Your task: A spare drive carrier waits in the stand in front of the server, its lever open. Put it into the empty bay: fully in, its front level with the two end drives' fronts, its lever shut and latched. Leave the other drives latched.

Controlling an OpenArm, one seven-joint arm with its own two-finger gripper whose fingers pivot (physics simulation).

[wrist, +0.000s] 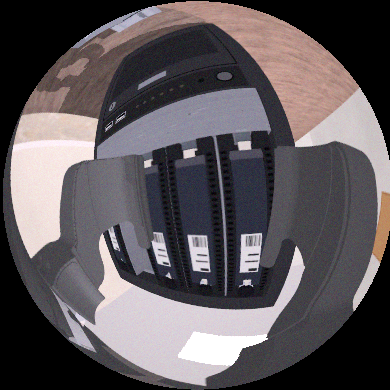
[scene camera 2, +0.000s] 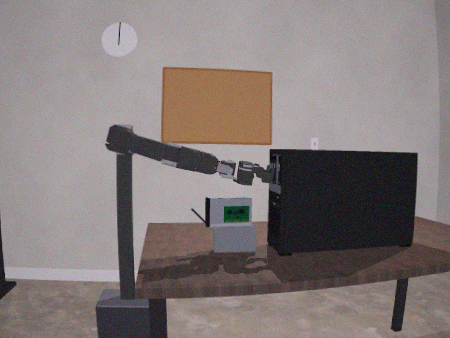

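Note:
The spare drive carrier [scene camera 2: 216,212] sits upright in the grey stand [scene camera 2: 235,239], its dark lever [scene camera 2: 198,215] sticking out. The black server [scene camera 2: 345,200] stands beyond it. In the wrist view, dark blue drives with white labels stand in the server: one at the right [wrist: 246,195], one in the middle [wrist: 194,200], one partly behind the left finger [wrist: 156,215] and one at the far left [wrist: 114,239]. A grey gap [wrist: 136,252], partly hidden by that finger, lies between the last two. My gripper [scene camera 2: 272,176] [wrist: 203,204] is at the drive fronts, its fingers apart with nothing held.
The server's grey band [wrist: 190,117] and its front panel with a round button [wrist: 224,76] show above the drives in the wrist view. The wooden table [scene camera 2: 175,280] carries the stand and server. A cork board [scene camera 2: 217,106] hangs on the wall.

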